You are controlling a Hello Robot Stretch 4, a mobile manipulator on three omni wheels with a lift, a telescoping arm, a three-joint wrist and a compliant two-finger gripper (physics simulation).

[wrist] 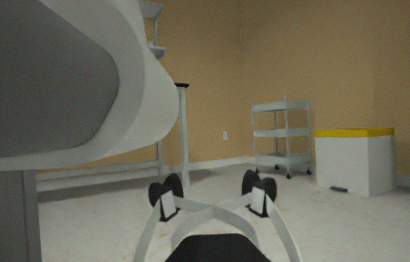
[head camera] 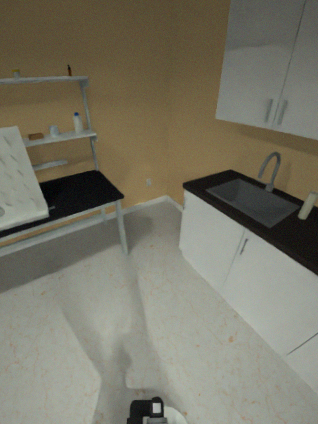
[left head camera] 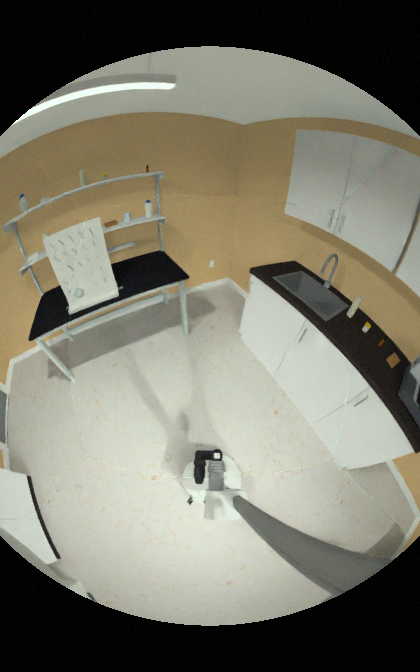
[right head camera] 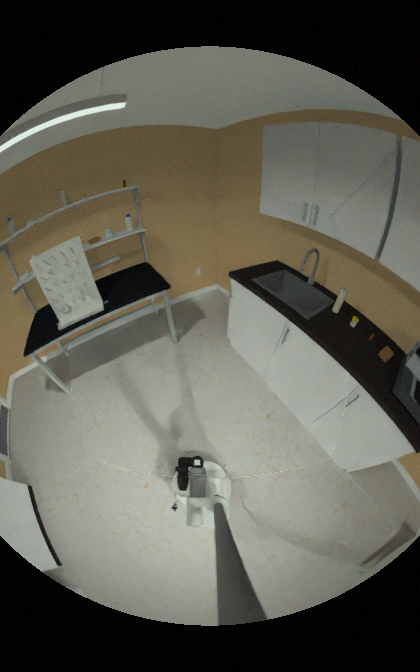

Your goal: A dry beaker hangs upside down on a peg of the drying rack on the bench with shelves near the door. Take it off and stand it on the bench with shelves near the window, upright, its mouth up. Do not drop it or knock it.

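Places are measured from the robot's base along level axes (x ahead, y left, z up), in metres.
Pixels of known places: gripper, fingertip midpoint: (wrist: 212, 186).
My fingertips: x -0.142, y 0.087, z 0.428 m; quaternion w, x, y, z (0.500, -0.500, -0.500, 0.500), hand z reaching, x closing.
Behind a point stands the place of what it marks.
The drying rack (head camera: 27, 195) @[x 1.224, y 0.939, z 0.895 m] (left head camera: 104, 282) (right head camera: 91, 295), a white pegged board, stands on the black-topped bench with shelves (head camera: 77, 192) @[x 1.547, y 0.704, z 0.735 m] (left head camera: 150, 270) (right head camera: 132, 284), at the left of the head views. The clear beaker (left head camera: 78, 292) (right head camera: 66, 309) hangs low on its left part; in the head camera view part of the beaker (head camera: 1, 211) @[x 1.048, y 1.036, z 0.875 m] shows at the left edge. Its mouth is too small to make out. My gripper (wrist: 212, 186) @[x -0.142, y 0.087, z 0.428 m] is open and empty in the wrist view, far from the rack. The other bench with shelves (wrist: 184, 130) @[x -2.065, y -0.134, z 0.474 m] shows partly behind the arm; its top is mostly hidden.
A sink counter (head camera: 207, 187) @[x 1.329, y -0.420, z 0.883 m] (left head camera: 272, 268) (right head camera: 250, 271) stands at the right, with cabinets (head camera: 265, 60) @[x 1.313, y -0.641, z 1.704 m] (left head camera: 320, 175) (right head camera: 290, 170) above. In the wrist view a three-tier cart (wrist: 286, 132) @[x -2.161, y 0.795, z 0.409 m] and a white bin with yellow lid (wrist: 345, 160) @[x -1.649, y 1.052, z 0.205 m] stand at the right.
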